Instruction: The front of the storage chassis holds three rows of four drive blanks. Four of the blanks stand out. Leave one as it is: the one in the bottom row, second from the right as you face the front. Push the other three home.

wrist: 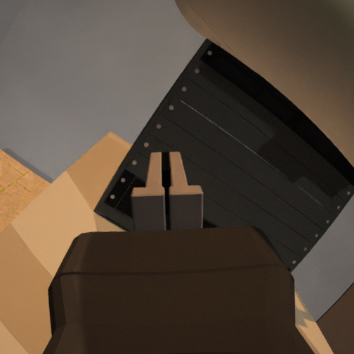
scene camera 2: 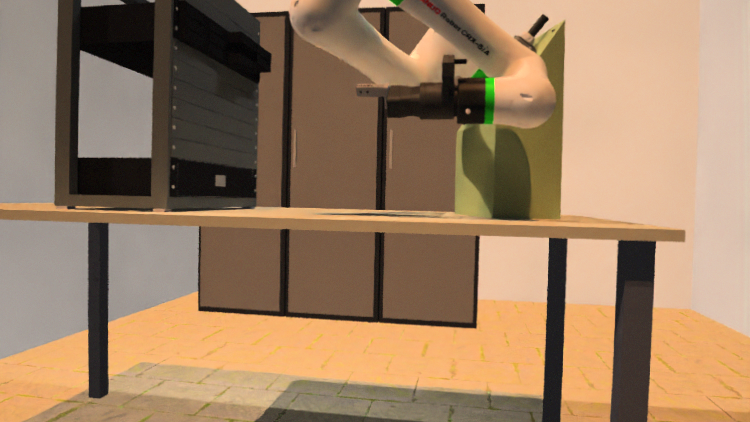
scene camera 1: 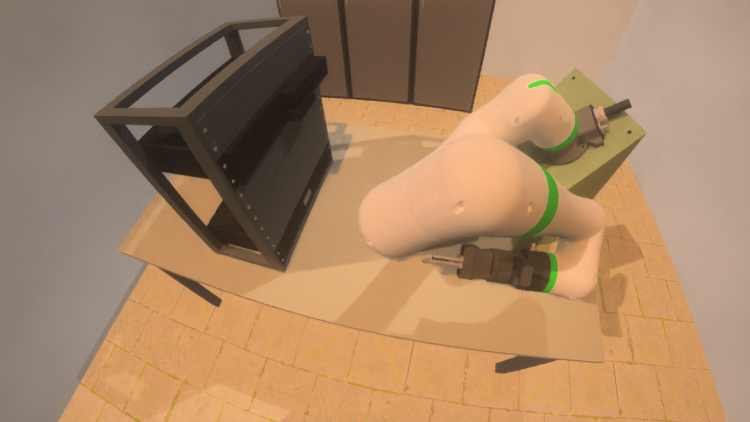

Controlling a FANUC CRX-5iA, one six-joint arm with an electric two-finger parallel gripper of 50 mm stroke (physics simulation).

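Seen in the pictures: gripper, fingertip midpoint: [scene camera 2: 357, 90] [scene camera 1: 432, 257]; arm's base at its link origin: [scene camera 1: 564, 140].
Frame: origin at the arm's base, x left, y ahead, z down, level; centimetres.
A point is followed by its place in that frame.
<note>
The storage chassis [scene camera 1: 175, 154] @[x 58.8, y 77.1, z -10.1 cm] [scene camera 2: 115, 39] @[x 59.0, y 78.2, z -3.6 cm] is the dark unit in the upper part of the rack. Its front is very dark; a block [scene camera 1: 314, 70] @[x 19.2, y 67.5, z -11.0 cm] [scene camera 2: 264, 61] @[x 15.9, y 68.4, z -7.9 cm] stands out at its far end, and a smaller dark shape [scene camera 1: 294, 109] @[x 30.9, y 65.8, z -5.8 cm] stands out nearer the middle. Single blanks and rows cannot be told apart. In the wrist view my arm hides much of the black band near the rack's top. My gripper [scene camera 1: 427, 260] @[x 44.6, y 21.8, z 9.7 cm] [scene camera 2: 359, 90] @[x 44.6, y 21.8, z 9.7 cm] [wrist: 165, 170] is shut and empty, apart from the chassis, over the table with its fingers pointing towards the rack side.
The open-sided rack [scene camera 1: 183, 116] @[x 57.6, y 62.7, z -22.7 cm] [scene camera 2: 161, 104] @[x 58.1, y 63.6, z 12.3 cm] stands on the table [scene camera 1: 309, 293] @[x 59.0, y 51.2, z 36.1 cm] [scene camera 2: 398, 223] @[x 53.6, y 8.0, z 36.5 cm], with grey panels [scene camera 2: 209, 131] @[x 39.7, y 66.8, z 15.9 cm] [wrist: 215, 145] below the chassis and a black unit [scene camera 2: 196, 178] @[x 45.7, y 65.1, z 28.2 cm] at the bottom. My arm rises from the green pedestal [scene camera 1: 611, 131] @[x 2.2, y -8.9, z -8.7 cm] [scene camera 2: 534, 157] @[x 9.5, y -9.0, z 21.2 cm]. Brown cabinets [scene camera 1: 377, 47] [scene camera 2: 335, 183] stand behind.
</note>
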